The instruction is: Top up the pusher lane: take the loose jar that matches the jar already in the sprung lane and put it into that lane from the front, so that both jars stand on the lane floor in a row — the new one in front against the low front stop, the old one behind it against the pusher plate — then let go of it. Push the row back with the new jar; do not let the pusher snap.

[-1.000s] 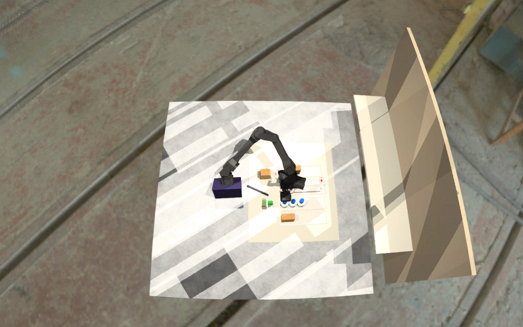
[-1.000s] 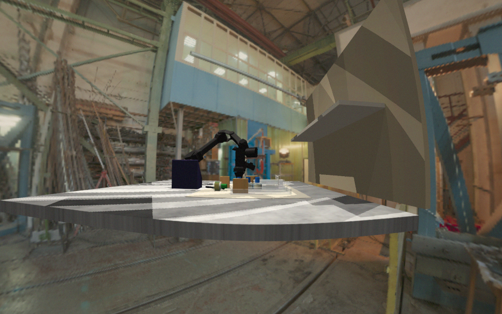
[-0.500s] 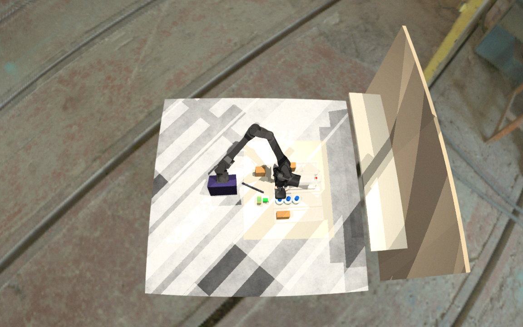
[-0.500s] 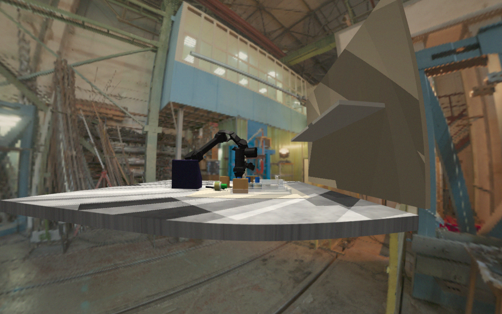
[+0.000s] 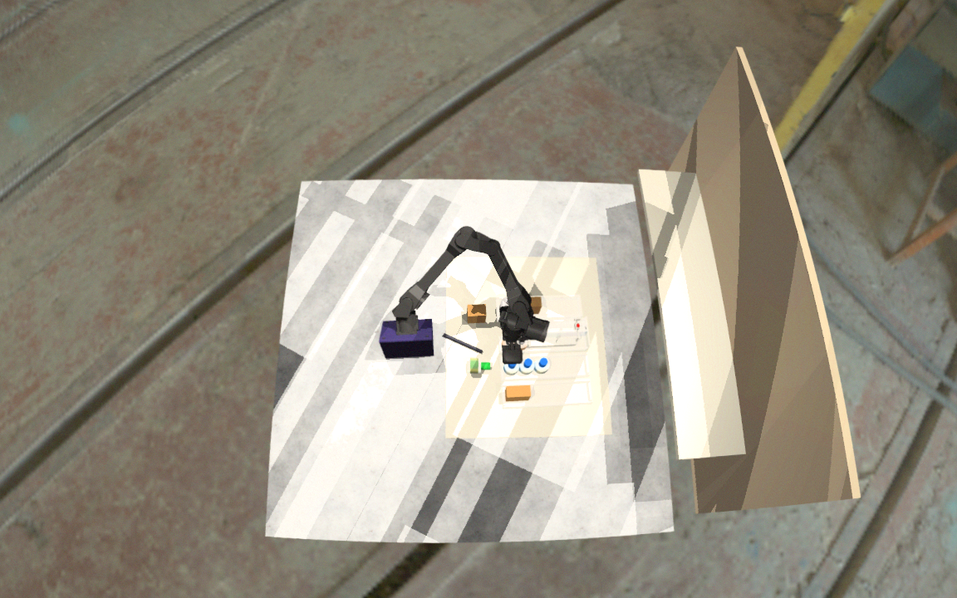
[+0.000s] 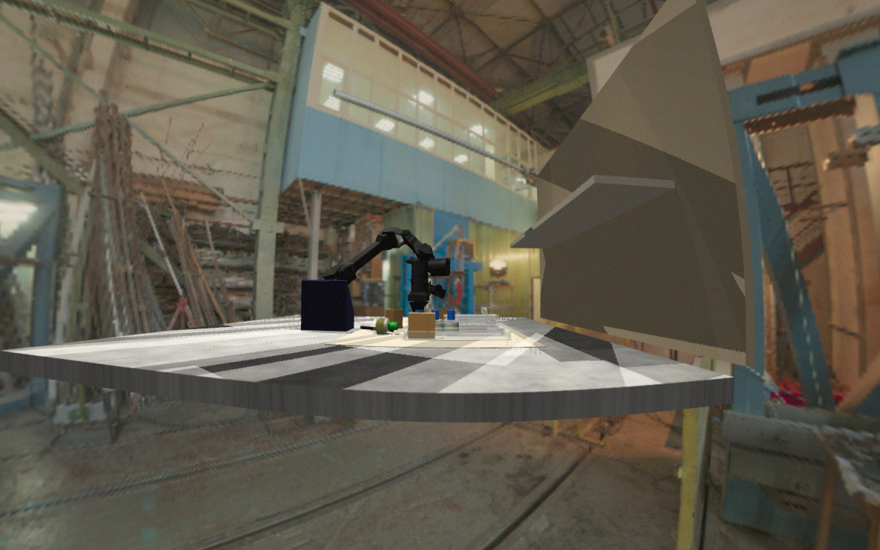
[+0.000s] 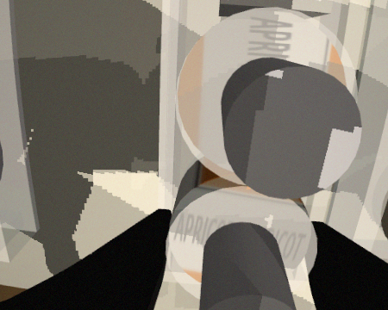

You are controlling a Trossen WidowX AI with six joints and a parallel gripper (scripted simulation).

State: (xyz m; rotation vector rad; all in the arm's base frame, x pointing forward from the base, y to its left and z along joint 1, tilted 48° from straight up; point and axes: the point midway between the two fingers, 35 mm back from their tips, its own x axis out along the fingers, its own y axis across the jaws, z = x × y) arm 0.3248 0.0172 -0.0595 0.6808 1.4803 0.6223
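Right now my gripper tip is 15 cm past the dark rod, 2 cm to the right of it and 2 cm above it. Round my gripper tip: orange-brown block 11 cm to the left, 10 cm behind; then lane 15 cm ahead, 2 cm to the left, 1 cm below.
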